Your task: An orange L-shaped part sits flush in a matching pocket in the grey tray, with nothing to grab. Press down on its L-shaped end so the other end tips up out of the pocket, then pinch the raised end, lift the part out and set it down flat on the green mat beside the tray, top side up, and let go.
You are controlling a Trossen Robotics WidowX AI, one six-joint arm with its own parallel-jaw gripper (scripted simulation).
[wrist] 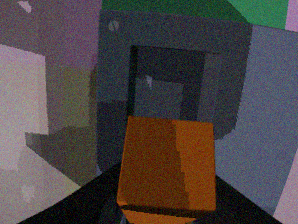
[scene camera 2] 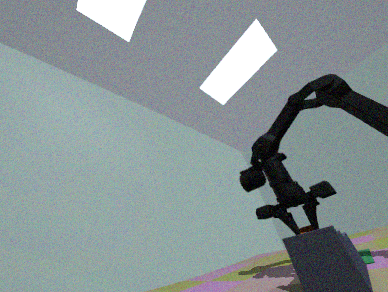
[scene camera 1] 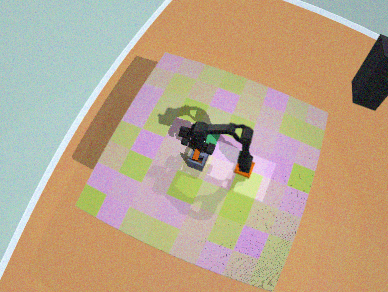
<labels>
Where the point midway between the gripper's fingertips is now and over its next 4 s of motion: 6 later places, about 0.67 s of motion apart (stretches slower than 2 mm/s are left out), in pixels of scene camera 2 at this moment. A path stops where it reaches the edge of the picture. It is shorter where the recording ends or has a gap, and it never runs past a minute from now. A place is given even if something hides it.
The gripper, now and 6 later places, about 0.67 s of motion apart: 312,240; 306,228; 299,214; 292,203; 301,204; 310,203; 314,209
</labels>
